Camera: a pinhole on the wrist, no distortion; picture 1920 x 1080 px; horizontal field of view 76.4 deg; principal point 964.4 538.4 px. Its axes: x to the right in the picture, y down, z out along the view. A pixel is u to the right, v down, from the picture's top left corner.
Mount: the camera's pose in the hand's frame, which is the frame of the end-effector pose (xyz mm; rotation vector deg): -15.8 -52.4 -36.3 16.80 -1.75 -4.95
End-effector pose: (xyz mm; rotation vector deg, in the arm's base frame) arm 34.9 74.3 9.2 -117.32 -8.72 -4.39
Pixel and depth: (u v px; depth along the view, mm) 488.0 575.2 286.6
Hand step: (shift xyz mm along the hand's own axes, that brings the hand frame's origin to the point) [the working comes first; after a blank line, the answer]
In the camera's frame: -111.9 8.6 286.6

-138.8 -116.5 238.5
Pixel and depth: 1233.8 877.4 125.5
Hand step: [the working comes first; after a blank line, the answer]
In the camera's frame: 27.7 34.9 125.5

9.3 -57.7 94.4
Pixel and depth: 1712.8 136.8 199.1
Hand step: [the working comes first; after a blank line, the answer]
In the camera's frame: 122.1 -65.5 199.1

92.1 -183.0 137.4
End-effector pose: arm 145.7 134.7 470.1 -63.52 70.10 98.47
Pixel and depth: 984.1 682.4 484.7
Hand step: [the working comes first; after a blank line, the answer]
In the camera's frame: 7.8 57.2 484.7

-24.1 -137.8 444.2
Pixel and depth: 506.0 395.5 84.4
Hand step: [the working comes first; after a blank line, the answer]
In the camera's frame: -31.7 -9.9 84.4

-51.8 -83.2 41.0
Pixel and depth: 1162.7 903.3 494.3
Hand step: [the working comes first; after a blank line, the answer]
In the camera's frame: 80.3 147.9 494.3

55.1 -60.6 481.0
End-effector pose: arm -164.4 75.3 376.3 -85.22 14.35 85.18
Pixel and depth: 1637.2 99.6 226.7
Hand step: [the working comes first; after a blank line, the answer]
In the camera's frame: 125.0 -81.5 226.7

92.5 -206.5 159.2
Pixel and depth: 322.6 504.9 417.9
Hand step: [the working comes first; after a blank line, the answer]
In the camera's frame: -219.9 -11.5 417.9

-253.5 -163.7 356.4
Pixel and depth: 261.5 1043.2 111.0
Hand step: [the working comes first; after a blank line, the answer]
In the camera's frame: -64.0 45.9 111.0

-80.5 -34.8 82.1
